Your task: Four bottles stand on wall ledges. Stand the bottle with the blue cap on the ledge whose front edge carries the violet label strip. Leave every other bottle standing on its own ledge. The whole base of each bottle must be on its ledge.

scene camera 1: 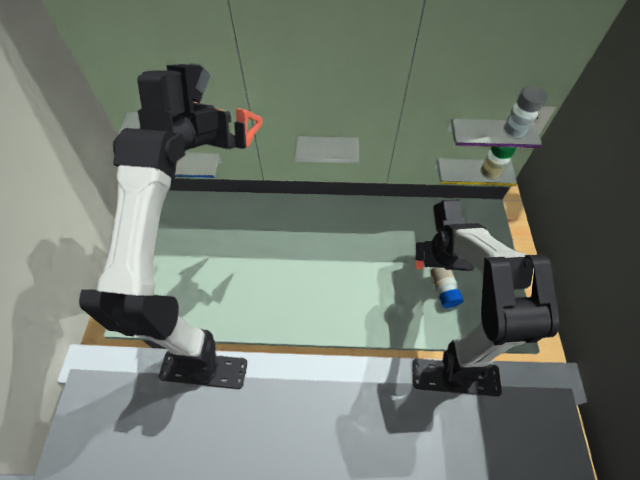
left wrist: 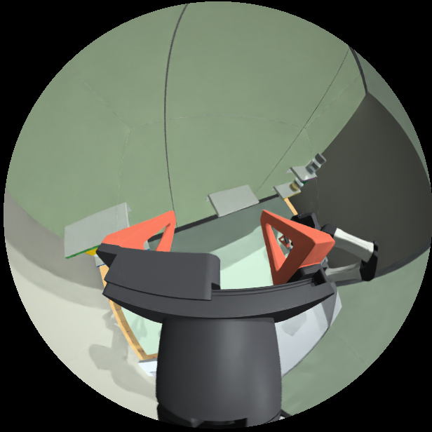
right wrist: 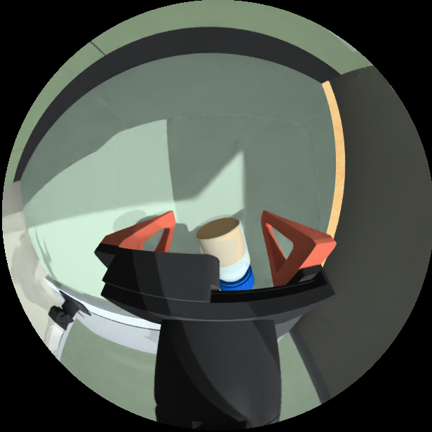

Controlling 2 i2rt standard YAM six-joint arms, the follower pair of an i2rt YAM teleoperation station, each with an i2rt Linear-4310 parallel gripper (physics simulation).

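Pixels of known places: left gripper, between the fingertips: (scene camera 1: 242, 117); right gripper, between the fingertips: (scene camera 1: 439, 262); left arm's base, origin of its link: (scene camera 1: 204, 370); right arm's base, origin of its link: (scene camera 1: 455, 377).
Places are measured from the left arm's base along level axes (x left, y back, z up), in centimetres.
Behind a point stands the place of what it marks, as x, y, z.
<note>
The blue-capped bottle (scene camera 1: 446, 284) @(-57.7, -26.2, 3.1) (right wrist: 230, 250) lies on its side on the table, cap toward the front. My right gripper (scene camera 1: 424, 260) (right wrist: 217, 215) is open, its fingers on either side of the bottle's base end in the right wrist view, with gaps. The violet-strip ledge (scene camera 1: 478, 131) @(-60.4, -54.1, 29.2) (left wrist: 300, 172) is at the upper right; a grey-capped bottle (scene camera 1: 523, 116) @(-68.0, -52.8, 35.5) (left wrist: 315, 164) stands near its right end. A green-capped bottle (scene camera 1: 496, 162) @(-67.1, -52.0, 21.4) (left wrist: 296, 185) stands on the yellow-strip ledge (scene camera 1: 460, 171) @(-60.2, -53.9, 15.2) below. My left gripper (scene camera 1: 248, 124) @(-8.5, -40.6, 41.2) (left wrist: 217, 215) is open and empty, high at the left. The fourth bottle is mostly hidden.
A ledge (scene camera 1: 327, 149) @(-24.8, -51.8, 22.2) (left wrist: 232, 200) is at the wall's middle. A blue-strip ledge (scene camera 1: 199, 165) @(9.8, -49.8, 15.2) and a green-strip ledge (left wrist: 97, 227) are at the left, partly behind the left arm. A yellow object (left wrist: 92, 252) peeks below the green strip. A dark side wall (scene camera 1: 584, 222) @(-86.9, -37.7, 18.5) borders the right.
</note>
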